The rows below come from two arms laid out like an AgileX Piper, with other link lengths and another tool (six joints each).
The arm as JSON. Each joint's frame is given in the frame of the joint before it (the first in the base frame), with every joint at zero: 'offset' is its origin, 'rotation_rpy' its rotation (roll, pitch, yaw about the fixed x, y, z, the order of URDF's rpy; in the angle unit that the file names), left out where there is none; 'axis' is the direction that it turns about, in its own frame. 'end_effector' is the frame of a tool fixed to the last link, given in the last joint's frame.
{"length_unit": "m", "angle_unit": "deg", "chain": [
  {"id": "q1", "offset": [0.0, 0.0, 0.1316], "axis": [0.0, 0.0, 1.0]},
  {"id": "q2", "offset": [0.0, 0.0, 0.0], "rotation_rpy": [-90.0, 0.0, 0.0], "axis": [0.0, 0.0, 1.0]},
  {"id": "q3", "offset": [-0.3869, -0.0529, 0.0], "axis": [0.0, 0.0, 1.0]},
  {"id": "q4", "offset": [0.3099, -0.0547, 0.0], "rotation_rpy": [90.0, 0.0, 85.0], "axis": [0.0, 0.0, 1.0]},
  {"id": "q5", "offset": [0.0, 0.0, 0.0], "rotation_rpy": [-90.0, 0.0, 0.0], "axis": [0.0, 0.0, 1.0]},
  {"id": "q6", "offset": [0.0, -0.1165, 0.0], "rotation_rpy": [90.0, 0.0, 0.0], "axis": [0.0, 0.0, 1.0]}
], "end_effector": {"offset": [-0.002, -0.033, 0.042], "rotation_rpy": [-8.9, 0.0, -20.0]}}
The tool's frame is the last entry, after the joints.
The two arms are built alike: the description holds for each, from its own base.
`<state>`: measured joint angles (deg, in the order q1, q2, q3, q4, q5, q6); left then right.
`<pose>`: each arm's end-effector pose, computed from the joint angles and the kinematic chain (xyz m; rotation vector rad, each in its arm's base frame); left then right.
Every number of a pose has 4 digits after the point. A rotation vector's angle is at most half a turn.
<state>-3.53 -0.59 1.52 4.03 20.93 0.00 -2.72 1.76 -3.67 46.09 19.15 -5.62</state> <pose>0.0738 -0.0337 0.1839 -0.3312 1.8745 -0.0707 0.0804 0.0075 0.2238 0.0250 1.6554 0.5413</pose>
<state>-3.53 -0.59 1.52 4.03 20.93 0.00 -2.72 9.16 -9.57 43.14 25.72 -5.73</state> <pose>0.0738 -0.0337 0.1839 -0.3312 1.8745 -0.0707 0.0878 0.0158 0.2473 -0.0496 1.7840 0.5580</pose>
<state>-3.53 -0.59 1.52 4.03 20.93 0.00 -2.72 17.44 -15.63 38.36 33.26 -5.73</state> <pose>0.0738 -0.0337 0.1839 -0.3312 1.8745 -0.0707 0.0993 0.0209 0.2656 -0.1415 1.9505 0.5556</pose>
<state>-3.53 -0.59 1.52 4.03 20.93 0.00 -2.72 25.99 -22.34 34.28 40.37 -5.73</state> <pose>0.0738 -0.0337 0.1839 -0.3312 1.8745 -0.0707 0.1159 0.0231 0.2866 -0.2212 2.1036 0.5580</pose>
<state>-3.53 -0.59 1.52 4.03 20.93 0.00 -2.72 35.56 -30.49 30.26 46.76 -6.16</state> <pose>0.0738 -0.0337 0.1839 -0.3312 1.8745 -0.0707 0.1432 0.0214 0.3137 -0.3019 2.2412 0.5464</pose>
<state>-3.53 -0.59 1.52 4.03 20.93 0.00 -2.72 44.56 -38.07 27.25 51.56 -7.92</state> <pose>0.0738 -0.0337 0.1839 -0.3312 1.8745 -0.0707 0.1770 0.0178 0.3358 -0.3890 2.3476 0.5269</pose>
